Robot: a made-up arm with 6 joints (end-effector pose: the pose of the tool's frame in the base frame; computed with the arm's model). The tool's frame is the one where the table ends. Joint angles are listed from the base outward.
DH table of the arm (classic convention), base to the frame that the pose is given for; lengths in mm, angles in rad. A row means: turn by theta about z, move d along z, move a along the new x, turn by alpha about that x. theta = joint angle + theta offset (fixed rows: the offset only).
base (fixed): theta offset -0.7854; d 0; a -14.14; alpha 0
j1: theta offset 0.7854; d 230; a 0; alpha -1.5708
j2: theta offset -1.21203; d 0; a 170.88; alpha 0
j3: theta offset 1.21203; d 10; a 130; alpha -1.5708
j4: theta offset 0; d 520; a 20; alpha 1.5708
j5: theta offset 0; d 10; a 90; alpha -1.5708
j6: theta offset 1.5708; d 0; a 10; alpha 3.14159
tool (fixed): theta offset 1.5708; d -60; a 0; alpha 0
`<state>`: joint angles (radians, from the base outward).
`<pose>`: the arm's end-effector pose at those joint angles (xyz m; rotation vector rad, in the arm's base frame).
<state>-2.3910 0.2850 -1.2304 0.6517 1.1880 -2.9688</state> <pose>-0.4992 -0.4827 0.1136 -0.4072 -0.4634 0.2439</pose>
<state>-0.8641 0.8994 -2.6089 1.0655 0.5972 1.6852</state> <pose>0.4528 -0.5791 0.5311 1.8878 -0.7202 -2.3623</pose>
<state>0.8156 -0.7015 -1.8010 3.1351 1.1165 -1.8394</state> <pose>0.1464 0.1722 0.9730 -2.3291 1.3152 -0.1635</pose>
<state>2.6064 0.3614 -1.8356 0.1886 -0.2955 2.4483</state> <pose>-0.6038 0.3558 0.5526 0.9171 1.5079 -0.0645</pose>
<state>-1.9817 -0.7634 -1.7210 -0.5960 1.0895 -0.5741</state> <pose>-0.0777 -0.1892 0.9722 -1.6093 0.2335 -1.2530</pose>
